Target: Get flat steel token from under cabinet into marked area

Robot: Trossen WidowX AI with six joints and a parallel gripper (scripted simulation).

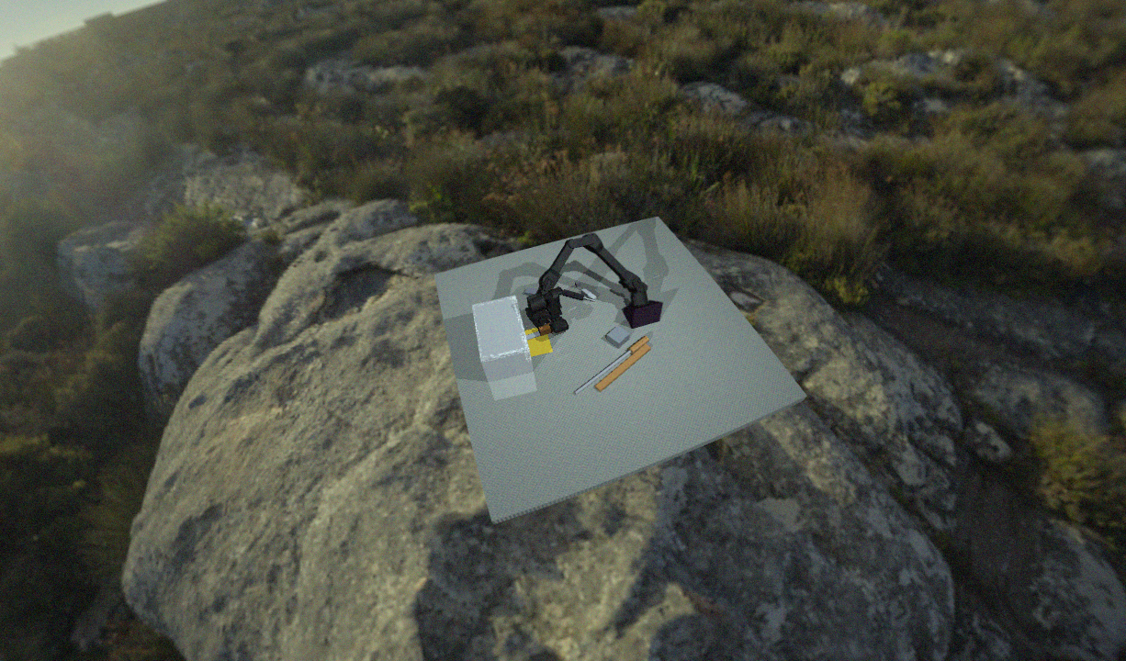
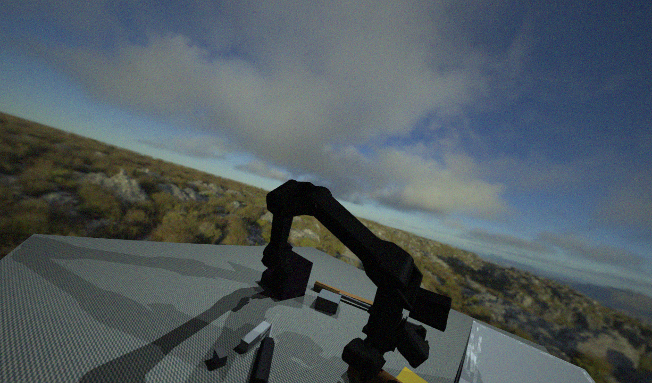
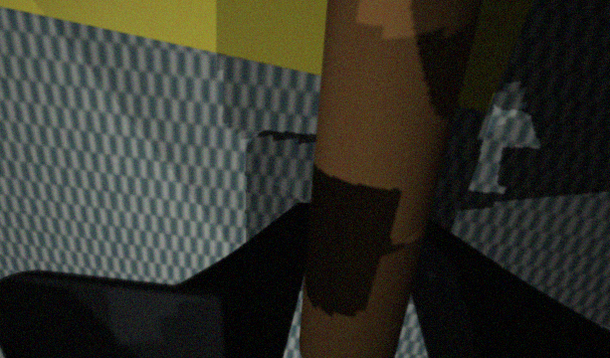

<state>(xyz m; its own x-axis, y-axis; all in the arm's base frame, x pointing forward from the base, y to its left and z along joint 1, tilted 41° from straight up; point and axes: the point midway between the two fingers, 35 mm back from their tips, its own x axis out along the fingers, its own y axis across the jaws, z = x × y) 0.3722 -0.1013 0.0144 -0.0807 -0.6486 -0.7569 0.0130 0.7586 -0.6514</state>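
Right now my gripper tip is 220 mm past the grey bar and 120 mm to the left of it. From my gripper tip the other things lie so: grey block (220 mm behind, 170 mm to the left, 10 mm above); small grey cube (200 mm to the right, 200 mm behind); wooden stick (310 mm to the left, 170 mm behind).
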